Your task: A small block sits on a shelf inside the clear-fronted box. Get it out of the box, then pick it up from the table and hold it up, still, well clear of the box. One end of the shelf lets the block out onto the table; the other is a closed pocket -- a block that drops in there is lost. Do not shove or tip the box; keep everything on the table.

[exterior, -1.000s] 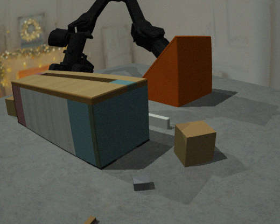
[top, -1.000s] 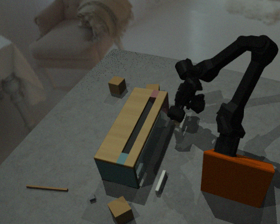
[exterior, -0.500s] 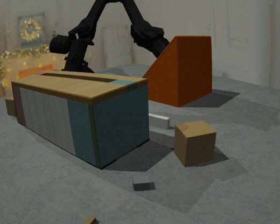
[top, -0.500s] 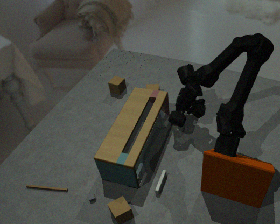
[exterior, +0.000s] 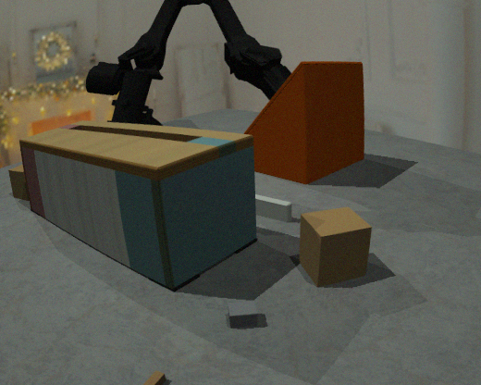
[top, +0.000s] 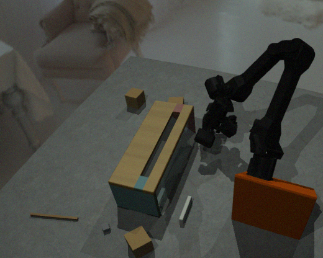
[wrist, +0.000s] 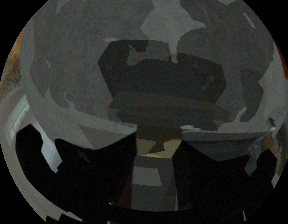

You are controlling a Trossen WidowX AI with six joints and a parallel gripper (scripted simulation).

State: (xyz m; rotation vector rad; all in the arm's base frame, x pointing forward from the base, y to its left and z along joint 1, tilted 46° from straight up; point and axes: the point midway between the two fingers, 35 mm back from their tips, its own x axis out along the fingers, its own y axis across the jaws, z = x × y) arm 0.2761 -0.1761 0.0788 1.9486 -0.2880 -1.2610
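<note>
My gripper tip is now 3 cm short of the box, 16 cm to the right of it and 5 cm below it. From my gripper tip the other things lie so: thin wooden stick (26 cm ahead, 52 cm to the left, 1 cm below); tan block (1 cm behind, 1 cm above); grey piece (8 cm ahead, 46 cm to the left).
</note>
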